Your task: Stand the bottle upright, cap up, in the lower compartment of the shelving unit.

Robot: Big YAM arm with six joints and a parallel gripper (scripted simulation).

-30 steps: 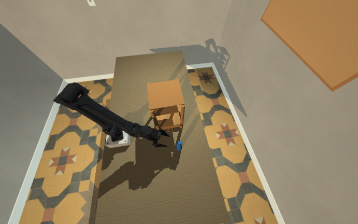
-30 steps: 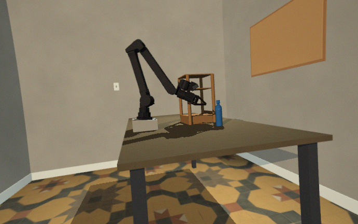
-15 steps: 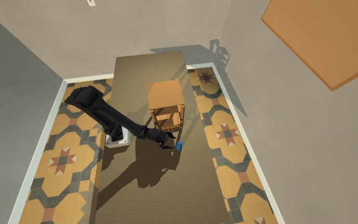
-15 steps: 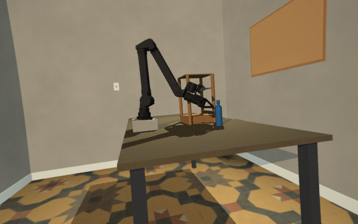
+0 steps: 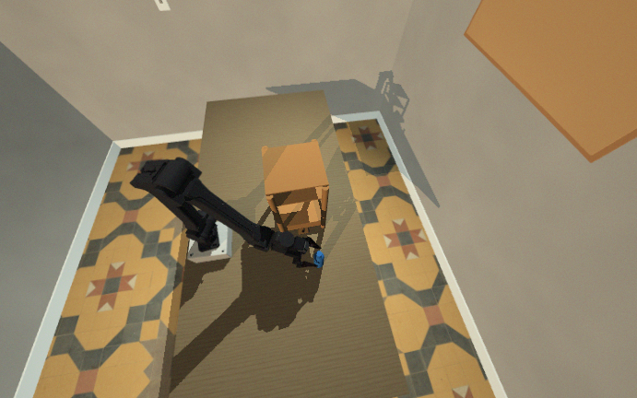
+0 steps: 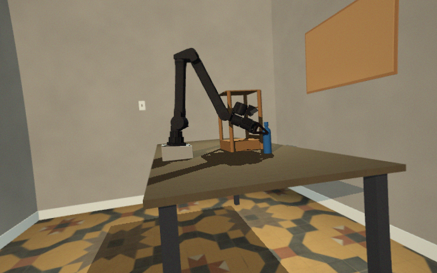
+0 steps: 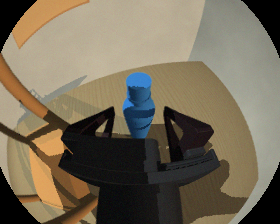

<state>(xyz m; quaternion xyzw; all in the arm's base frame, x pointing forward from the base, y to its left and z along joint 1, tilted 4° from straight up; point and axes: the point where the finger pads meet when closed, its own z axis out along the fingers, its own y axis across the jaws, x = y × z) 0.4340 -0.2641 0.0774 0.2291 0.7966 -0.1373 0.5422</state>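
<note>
Right now the blue bottle is 10 mm below my hand and 10 mm ahead of it. Also, from my hand: wooden shelving unit (290 mm to the left, 70 mm above, 10 mm ahead).
</note>
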